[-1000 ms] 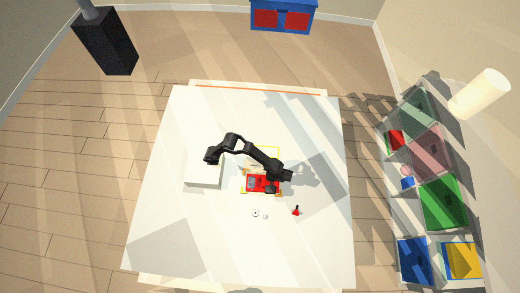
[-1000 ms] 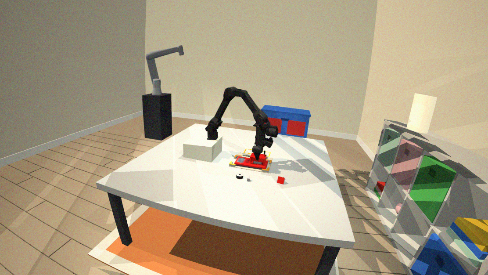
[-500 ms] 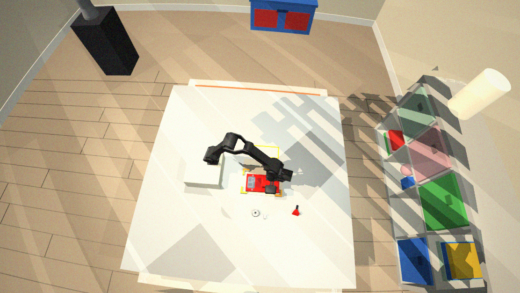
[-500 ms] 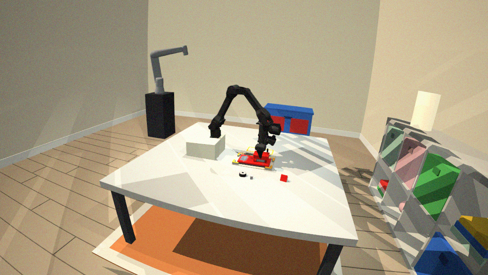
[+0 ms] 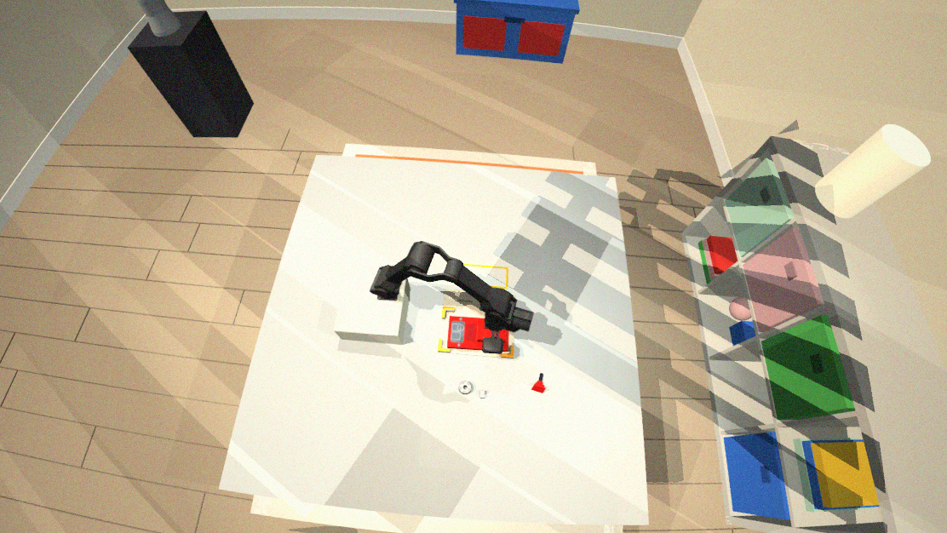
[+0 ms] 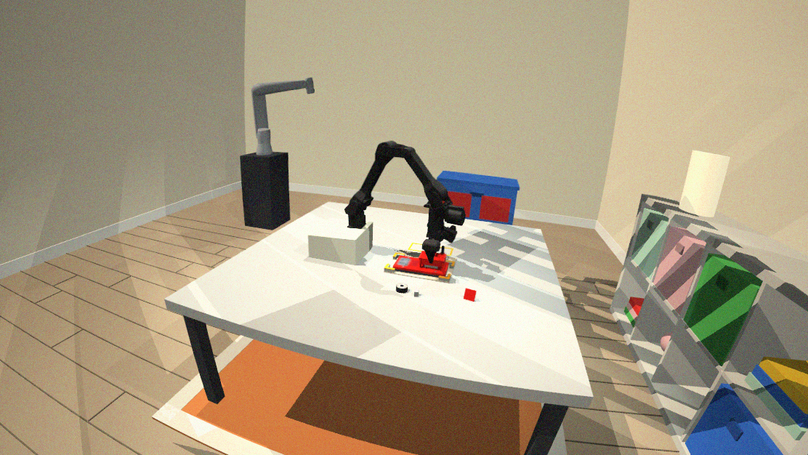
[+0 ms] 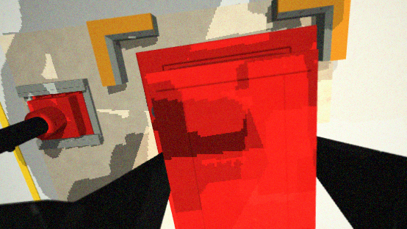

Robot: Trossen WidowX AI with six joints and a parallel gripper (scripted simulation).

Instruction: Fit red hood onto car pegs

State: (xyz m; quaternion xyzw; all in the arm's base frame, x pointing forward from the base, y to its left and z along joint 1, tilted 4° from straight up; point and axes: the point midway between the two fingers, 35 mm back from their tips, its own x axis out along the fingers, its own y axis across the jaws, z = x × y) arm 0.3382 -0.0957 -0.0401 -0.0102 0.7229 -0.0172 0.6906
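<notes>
The grey engine block is 3 cm below my gripper tip. From my gripper tip the other things lie so: red hood (1 cm above).
</notes>
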